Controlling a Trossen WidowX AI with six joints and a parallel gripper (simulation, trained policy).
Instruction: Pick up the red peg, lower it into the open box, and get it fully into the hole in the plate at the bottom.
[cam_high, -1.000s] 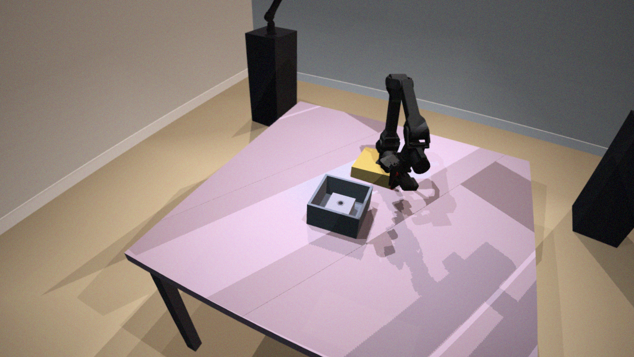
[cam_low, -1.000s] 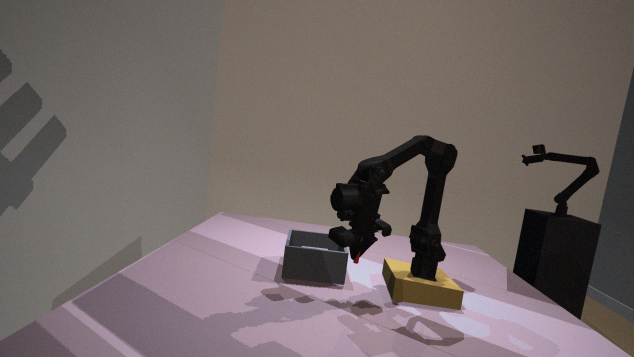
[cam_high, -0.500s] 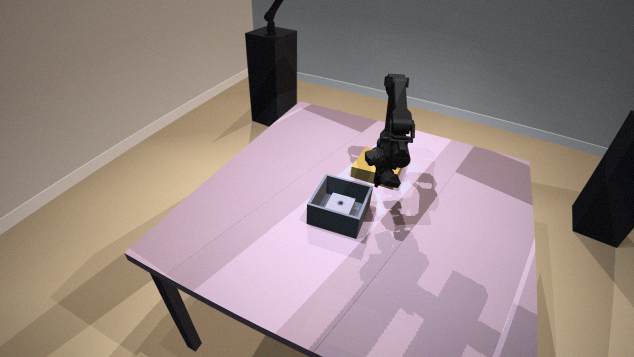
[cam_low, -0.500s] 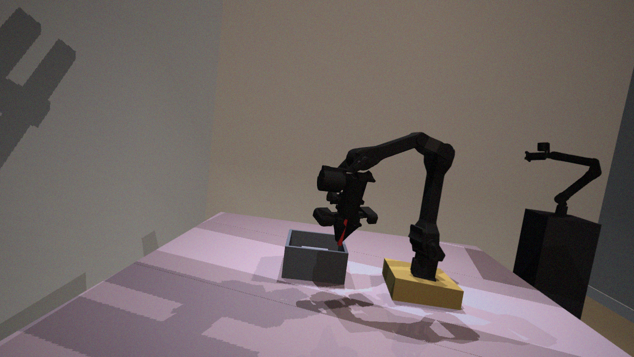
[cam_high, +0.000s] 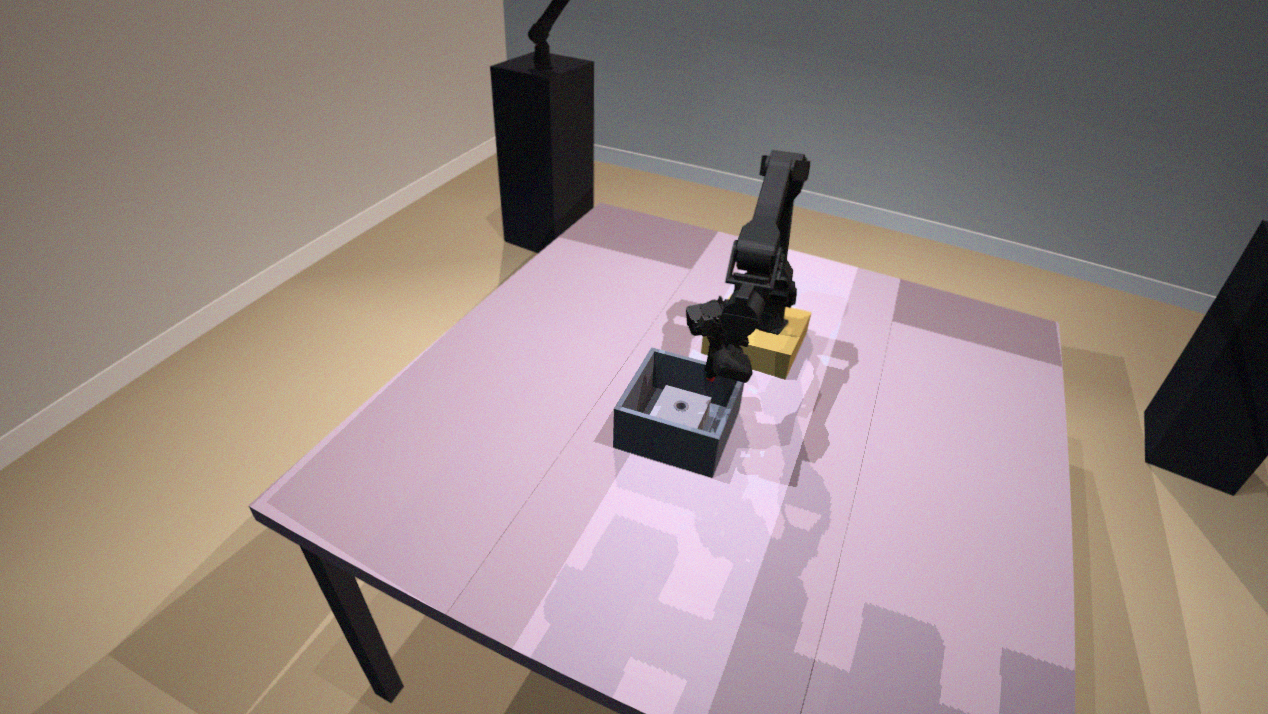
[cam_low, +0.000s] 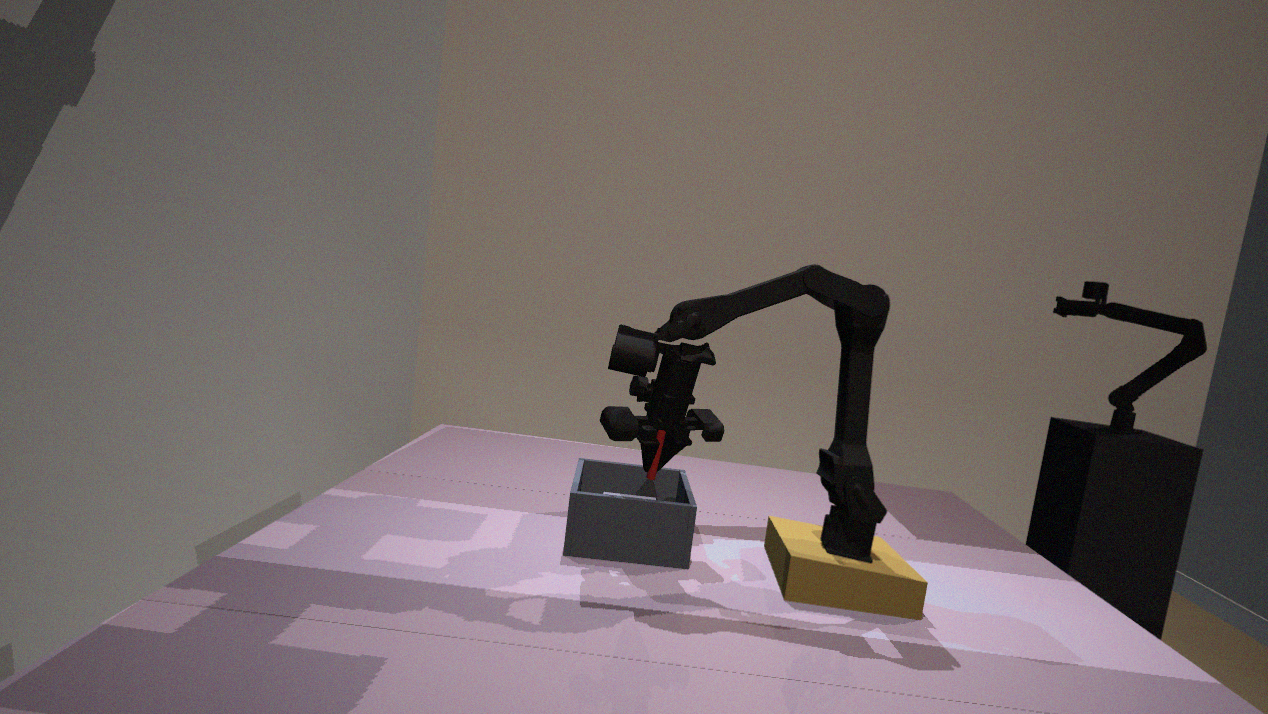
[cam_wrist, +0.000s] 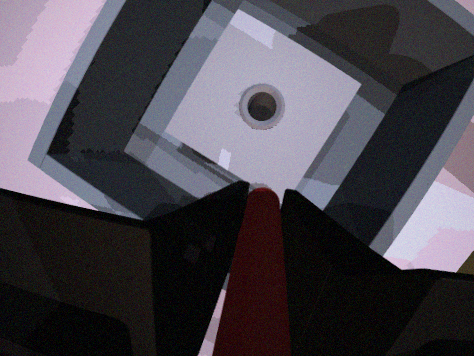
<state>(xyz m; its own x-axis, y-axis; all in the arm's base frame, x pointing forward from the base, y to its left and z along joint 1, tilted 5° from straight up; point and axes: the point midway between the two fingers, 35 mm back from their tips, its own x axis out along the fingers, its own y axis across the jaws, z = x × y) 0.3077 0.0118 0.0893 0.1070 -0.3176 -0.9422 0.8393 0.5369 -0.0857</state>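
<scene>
Right now the red peg is 3 cm above my gripper tip, 1 cm to the left of it and 1 cm behind it. From my gripper tip the other things lie so: light grey plate (8 cm below, 3 cm to the right, 3 cm ahead); then dark grey box (10 cm below, 3 cm to the right, 3 cm ahead).
</scene>
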